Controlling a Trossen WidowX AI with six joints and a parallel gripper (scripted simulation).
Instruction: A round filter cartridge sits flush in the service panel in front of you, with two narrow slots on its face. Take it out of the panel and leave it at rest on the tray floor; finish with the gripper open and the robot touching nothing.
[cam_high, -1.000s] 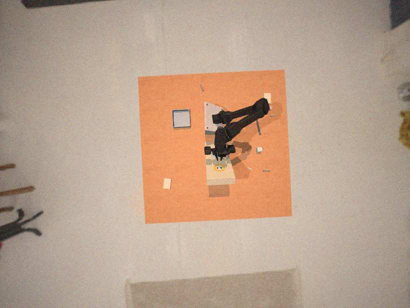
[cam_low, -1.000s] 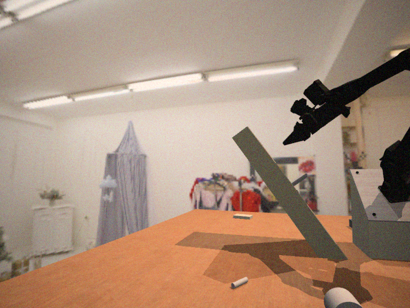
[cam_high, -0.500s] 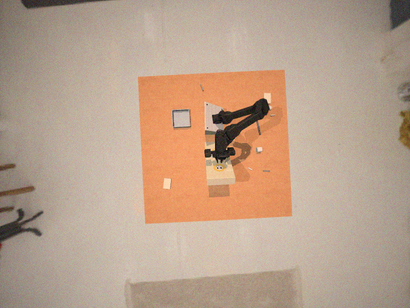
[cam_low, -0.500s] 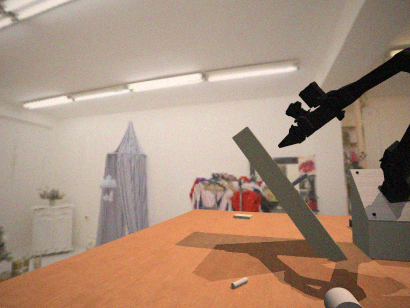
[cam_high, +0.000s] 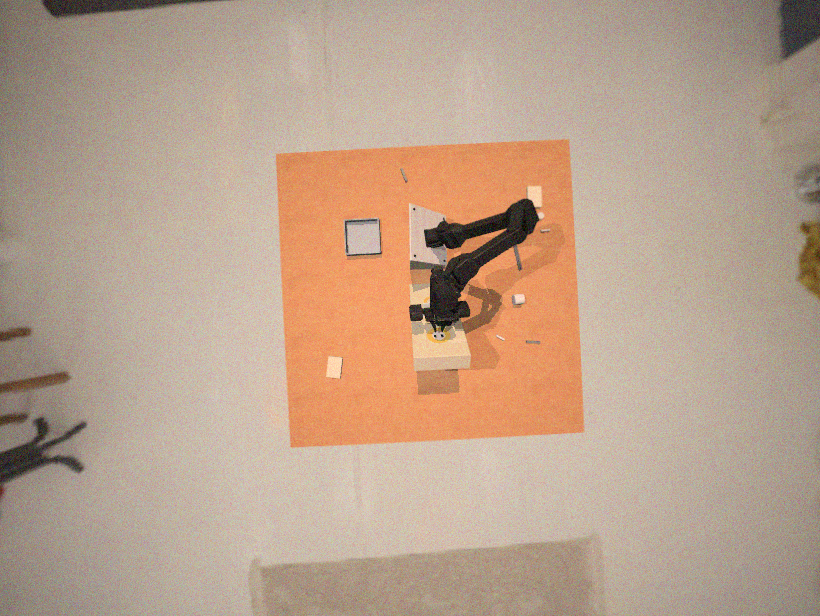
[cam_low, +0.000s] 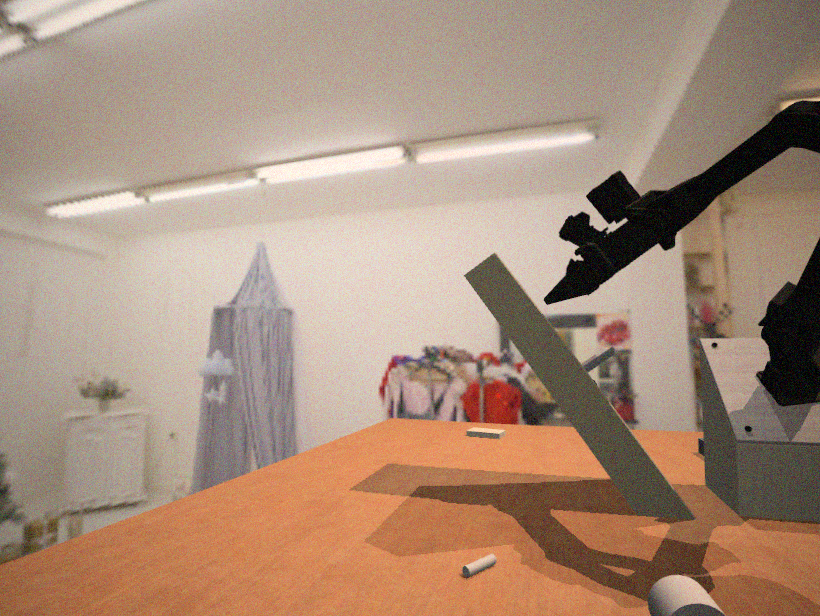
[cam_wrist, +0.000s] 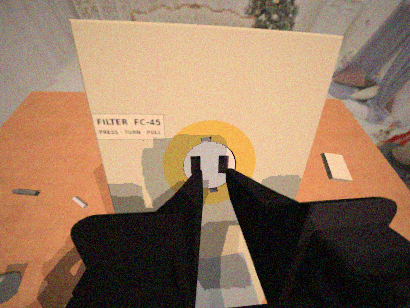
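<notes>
My gripper tip is 30 mm short of the round filter cartridge and 20 mm above it. Round my gripper tip: blue-rimmed tray (430 mm behind, 290 mm below, 240 mm to the right).
</notes>
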